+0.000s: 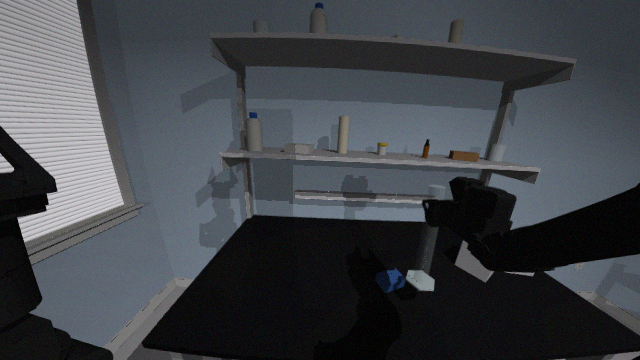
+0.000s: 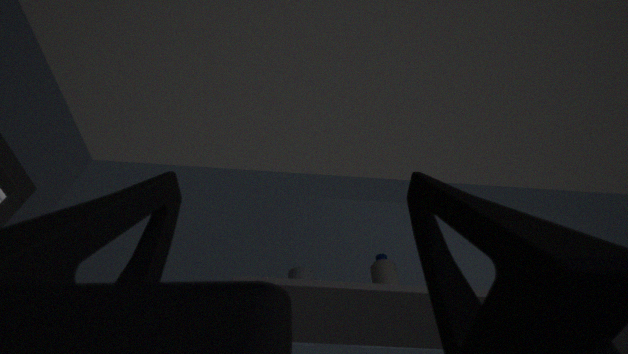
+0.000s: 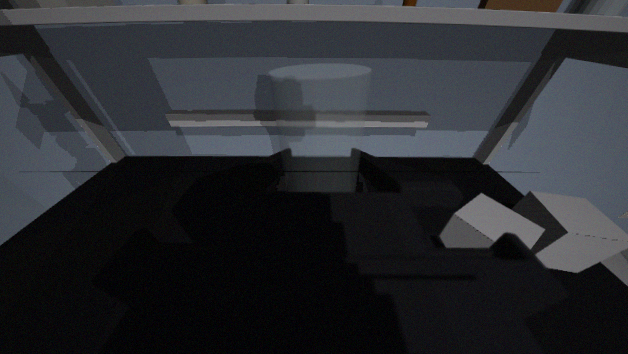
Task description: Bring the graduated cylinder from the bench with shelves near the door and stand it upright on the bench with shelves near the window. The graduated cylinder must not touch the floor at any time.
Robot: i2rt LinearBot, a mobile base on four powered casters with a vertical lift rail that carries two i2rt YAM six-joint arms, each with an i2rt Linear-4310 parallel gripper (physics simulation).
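Places are measured from the left arm's base along level axes (x right, y ahead, z up), in centimetres.
Where they show: left gripper, fingertip midpoint: (image 2: 295, 184); right gripper, fingertip midpoint: (image 1: 429, 202) (image 3: 321, 156).
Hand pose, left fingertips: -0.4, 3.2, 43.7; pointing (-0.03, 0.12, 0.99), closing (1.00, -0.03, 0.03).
After its pixels a point has its place, as x, y, z.
The graduated cylinder (image 1: 426, 250) @(64.2, 38.6, 7.8) (image 3: 320, 110) @(64.5, 39.2, 27.0) is clear and upright, with a pale hexagonal base at its lower end. My right gripper (image 1: 431, 212) @(64.6, 43.7, 22.0) (image 3: 321, 156) @(64.6, 43.7, 22.0) is shut on it in its upper part, and the rim stands above the fingers. The base shows over the black bench (image 1: 225, 300) @(-0.1, 33.5, -14.4) (image 3: 75, 235) @(0.0, 57.0, -14.4); whether it touches the bench top is hard to tell. My left gripper (image 2: 295, 184) @(-0.4, 3.2, 43.7) is open and empty, raised and facing the ceiling and upper wall. The bench has shelves and a window (image 1: 50, 110) @(-93.5, 57.8, 48.8) is at the left.
A blue block (image 1: 390, 280) @(57.8, 44.0, -10.4) is close left of the cylinder's base. White boxes (image 1: 472, 262) @(96.5, 53.7, -8.8) (image 3: 492, 220) @(100.5, 57.0, -1.4) lie at the right. The lower shelf (image 1: 370, 159) @(50.1, 66.7, 31.0) (image 3: 320, 17) @(64.1, 67.2, 29.9) and upper shelf (image 1: 390, 55) @(56.5, 77.7, 75.1) (image 2: 360, 312) @(15.9, 76.1, 75.1) hold bottles and small items above the bench.
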